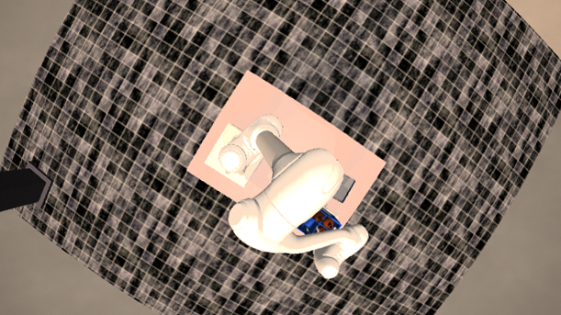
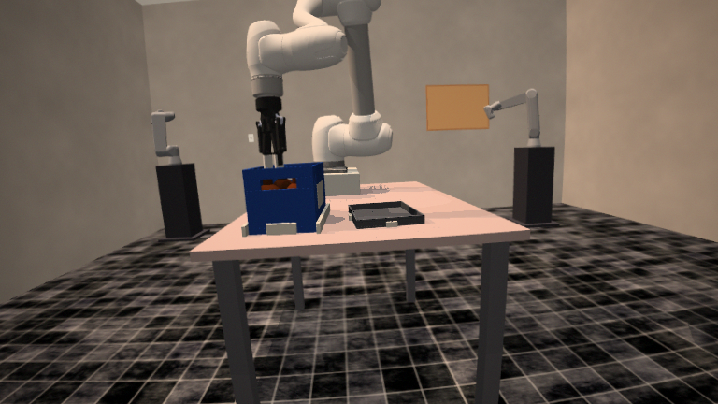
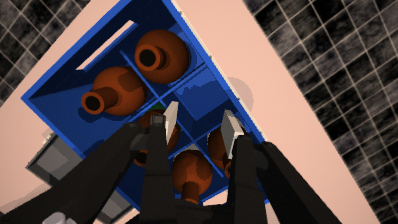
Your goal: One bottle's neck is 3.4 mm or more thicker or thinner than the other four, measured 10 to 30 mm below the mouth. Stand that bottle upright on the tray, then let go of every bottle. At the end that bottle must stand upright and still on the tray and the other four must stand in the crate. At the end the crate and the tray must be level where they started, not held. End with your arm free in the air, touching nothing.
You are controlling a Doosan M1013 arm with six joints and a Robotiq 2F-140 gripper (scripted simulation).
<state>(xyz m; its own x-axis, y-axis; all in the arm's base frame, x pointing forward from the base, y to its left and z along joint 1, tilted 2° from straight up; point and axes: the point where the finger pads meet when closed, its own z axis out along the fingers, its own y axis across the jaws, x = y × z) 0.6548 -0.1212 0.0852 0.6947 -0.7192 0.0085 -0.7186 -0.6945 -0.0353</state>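
The blue crate lies 4 cm to the left of my hand and 9 cm below it. Round my hand: dark tray (1 cm behind, 32 cm to the left, 16 cm below); then bottle (9 cm behind, 9 cm to the left, 9 cm below).
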